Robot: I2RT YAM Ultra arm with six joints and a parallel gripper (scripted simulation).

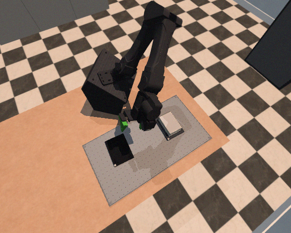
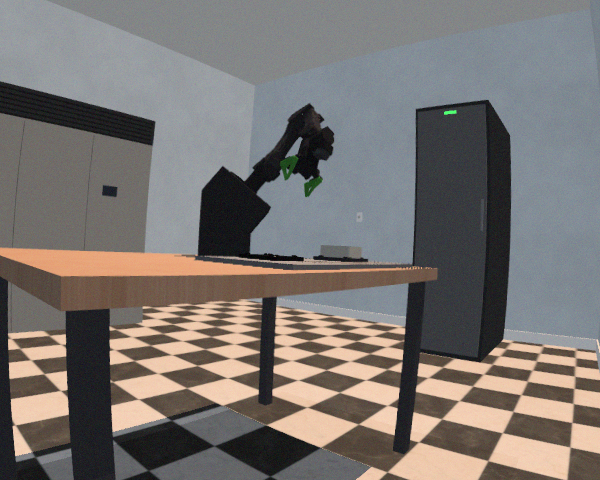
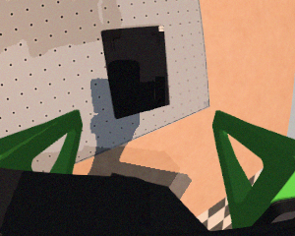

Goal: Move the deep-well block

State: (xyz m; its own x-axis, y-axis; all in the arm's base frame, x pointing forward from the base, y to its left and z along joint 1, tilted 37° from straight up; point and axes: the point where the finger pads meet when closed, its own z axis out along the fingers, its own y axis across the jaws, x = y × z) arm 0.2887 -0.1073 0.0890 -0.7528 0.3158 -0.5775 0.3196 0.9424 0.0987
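My gripper is now 250 mm to the right of the deep-well block and 200 mm above it. The rest, counted from my hand: plate nest N1 (250 mm to the left, 230 mm below); then plate nest N2 (230 mm below, 100 mm to the right).
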